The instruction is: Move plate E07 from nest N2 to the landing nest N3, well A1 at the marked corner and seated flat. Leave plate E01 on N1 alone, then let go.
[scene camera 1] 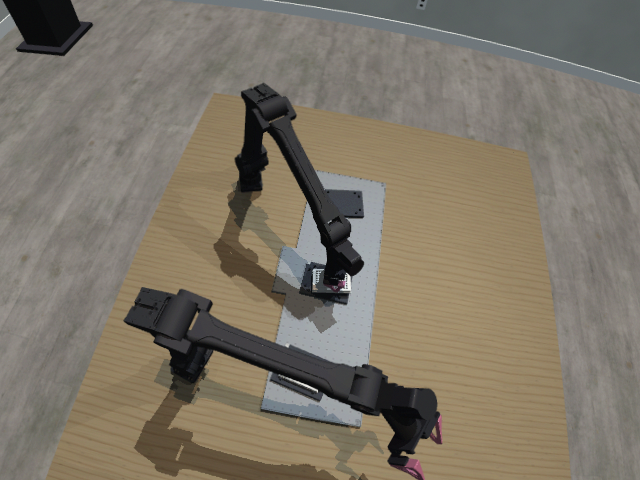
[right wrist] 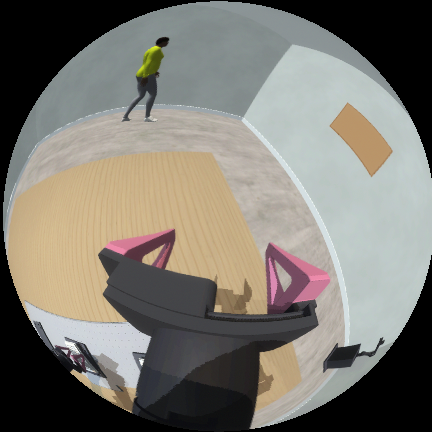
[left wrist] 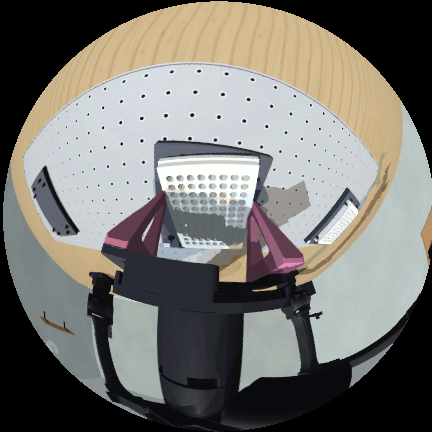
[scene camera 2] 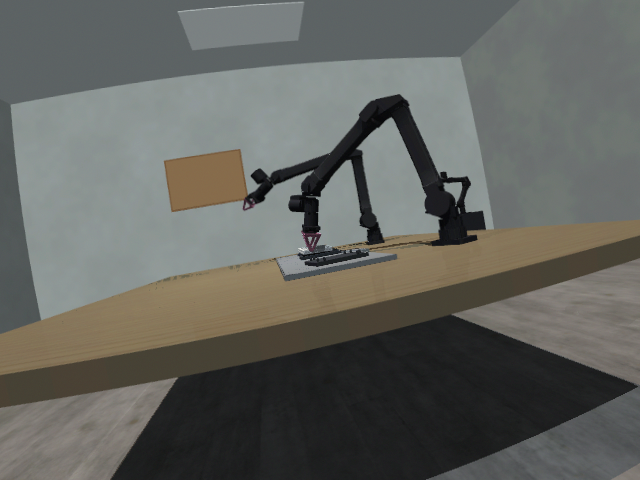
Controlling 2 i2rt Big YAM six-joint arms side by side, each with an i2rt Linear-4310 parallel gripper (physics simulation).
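My left gripper (scene camera 1: 337, 283) (scene camera 2: 312, 250) (left wrist: 208, 198) is shut on a white well plate (scene camera 1: 316, 281) (scene camera 2: 325, 249) (left wrist: 215, 182), presumably E07, gripping its two opposite sides. The plate is over the dark middle nest (scene camera 1: 307, 281) (left wrist: 165, 150), whose edges show around it; full seating cannot be told. Another dark nest (scene camera 1: 354, 198) (left wrist: 52, 202) holds no plate. Plate E01 (scene camera 1: 299, 384) (left wrist: 340, 225) appears to be the one in the far nest, partly behind the right arm in scene camera 1. Labels and the marked corner are unreadable. My right gripper (scene camera 1: 432, 459) (scene camera 2: 248, 205) (right wrist: 220, 241) is open and empty, away from the nests.
The nests stand on a pale perforated board (scene camera 1: 361, 330) (left wrist: 195, 105) on the wooden table (scene camera 1: 465, 310) (right wrist: 125, 200). The right arm (scene camera 1: 273, 356) crosses above the board near the far nest. A person (right wrist: 150, 62) in a yellow top is beyond the table in the right wrist view.
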